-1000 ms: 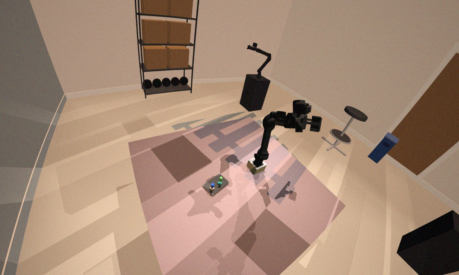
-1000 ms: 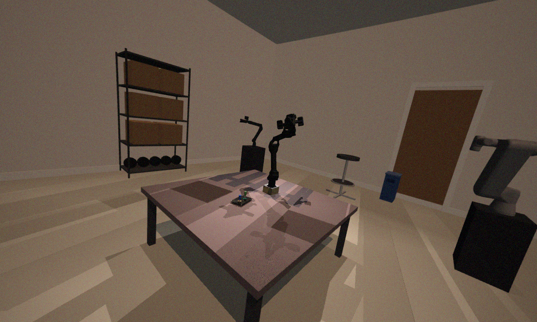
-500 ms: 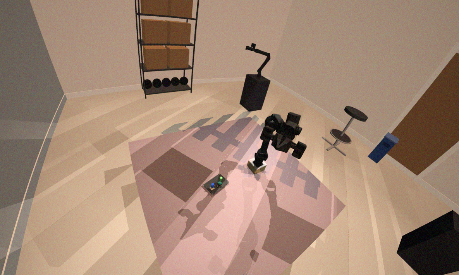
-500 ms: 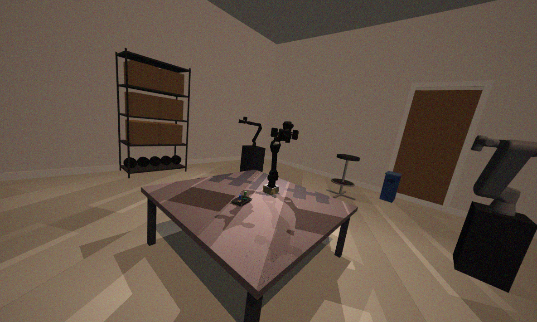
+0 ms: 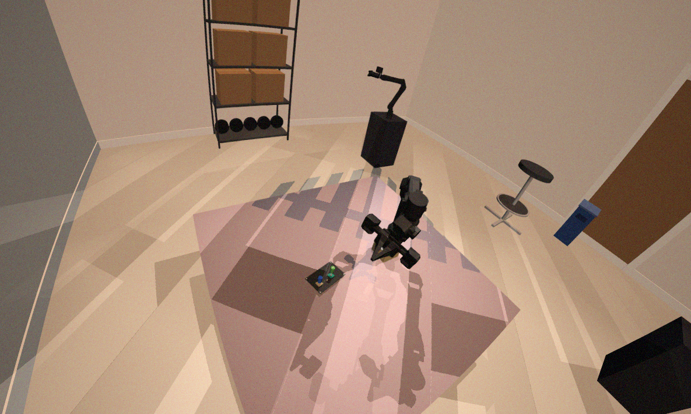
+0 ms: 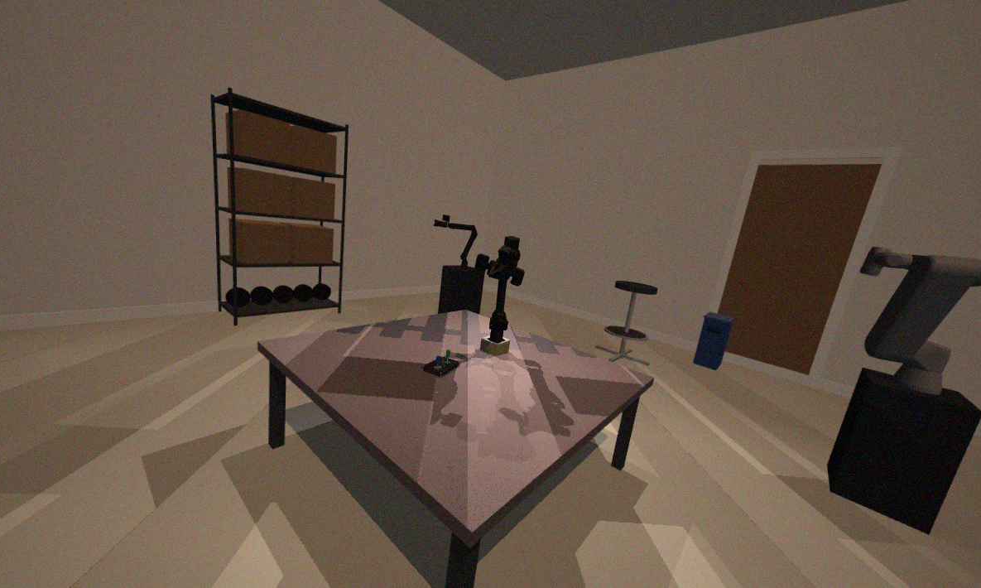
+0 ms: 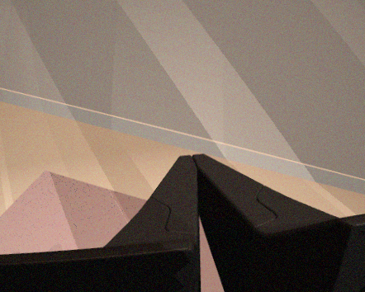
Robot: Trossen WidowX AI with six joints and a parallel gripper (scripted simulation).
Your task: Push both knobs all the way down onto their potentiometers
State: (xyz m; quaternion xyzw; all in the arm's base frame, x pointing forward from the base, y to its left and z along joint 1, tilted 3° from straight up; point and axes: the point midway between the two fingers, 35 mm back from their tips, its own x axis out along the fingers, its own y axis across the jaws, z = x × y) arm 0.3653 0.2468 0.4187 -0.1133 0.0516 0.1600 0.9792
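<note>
Right now the green knob is 80 mm behind my gripper tip, 240 mm to the right of it and 390 mm below it. The rest, counted from my gripper tip: blue knob (10 mm behind, 220 mm to the right, 400 mm below).
</note>
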